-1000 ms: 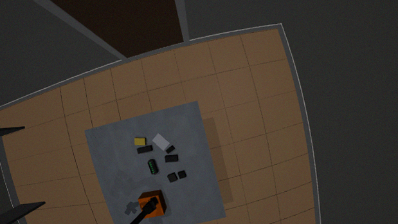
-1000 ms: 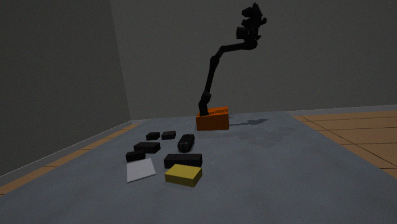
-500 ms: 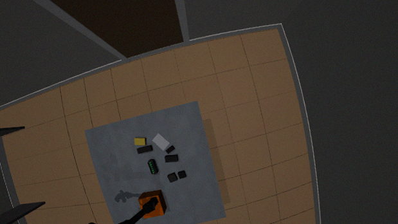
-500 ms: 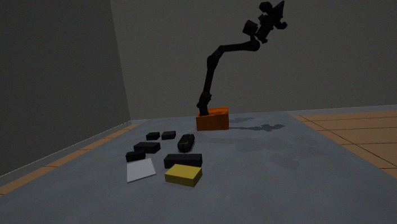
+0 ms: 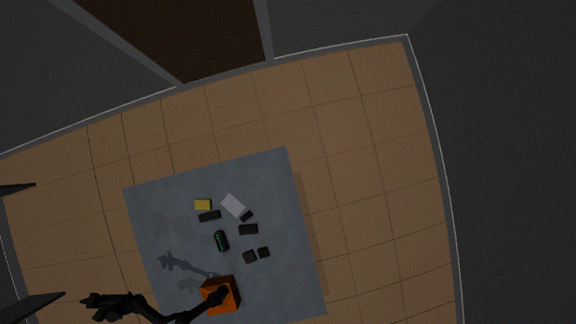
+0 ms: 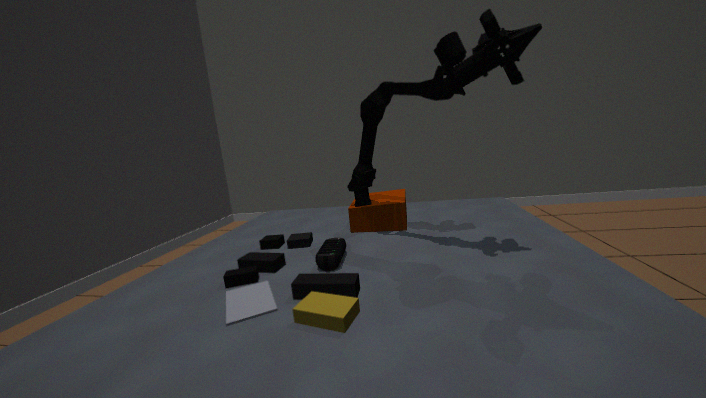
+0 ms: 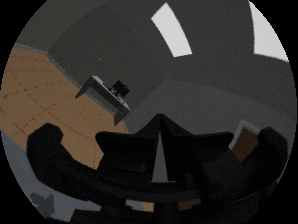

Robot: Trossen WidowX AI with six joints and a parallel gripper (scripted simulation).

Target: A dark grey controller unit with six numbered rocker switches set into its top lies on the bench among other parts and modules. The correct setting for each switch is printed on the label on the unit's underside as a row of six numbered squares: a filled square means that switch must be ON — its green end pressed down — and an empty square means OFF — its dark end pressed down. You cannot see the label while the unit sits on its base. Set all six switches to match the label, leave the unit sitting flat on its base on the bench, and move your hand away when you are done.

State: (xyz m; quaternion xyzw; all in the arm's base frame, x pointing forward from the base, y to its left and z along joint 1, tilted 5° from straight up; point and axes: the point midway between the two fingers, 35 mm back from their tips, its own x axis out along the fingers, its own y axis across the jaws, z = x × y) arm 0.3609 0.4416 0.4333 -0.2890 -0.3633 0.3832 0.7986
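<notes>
Right now my gripper tip is 540 mm to the left of the black module, 540 mm above it and 100 mm short of it. Also, from my gripper tip: yellow block (540 mm below, 530 mm to the right, 190 mm ahead); then white plate (720 mm to the right, 550 mm below, 100 mm ahead).
</notes>
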